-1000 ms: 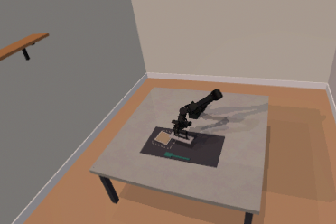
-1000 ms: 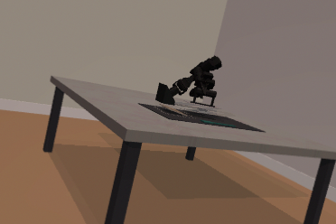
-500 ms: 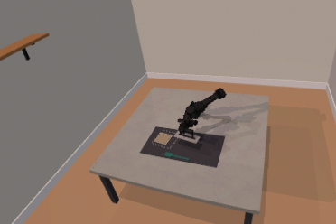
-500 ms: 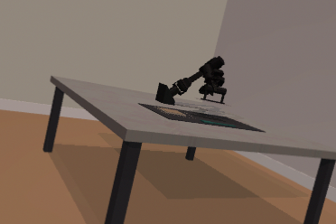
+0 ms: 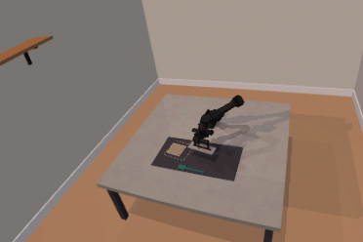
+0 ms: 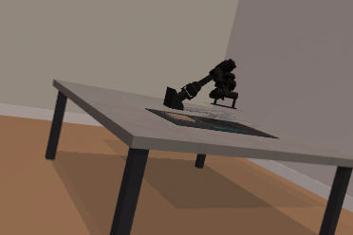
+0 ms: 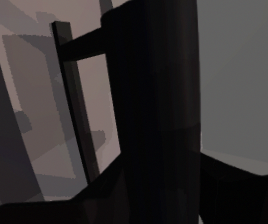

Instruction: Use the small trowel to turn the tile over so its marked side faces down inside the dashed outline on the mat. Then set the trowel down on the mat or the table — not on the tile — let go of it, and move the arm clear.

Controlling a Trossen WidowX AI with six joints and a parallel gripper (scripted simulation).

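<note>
The green trowel lies 12 cm ahead of my gripper tip, 3 cm to the right of it and 14 cm below it. The rest, counted from my gripper tip: dark mat: 2 cm behind, 2 cm to the right, 16 cm below; tile: 3 cm behind, 21 cm to the right, 14 cm below.
</note>
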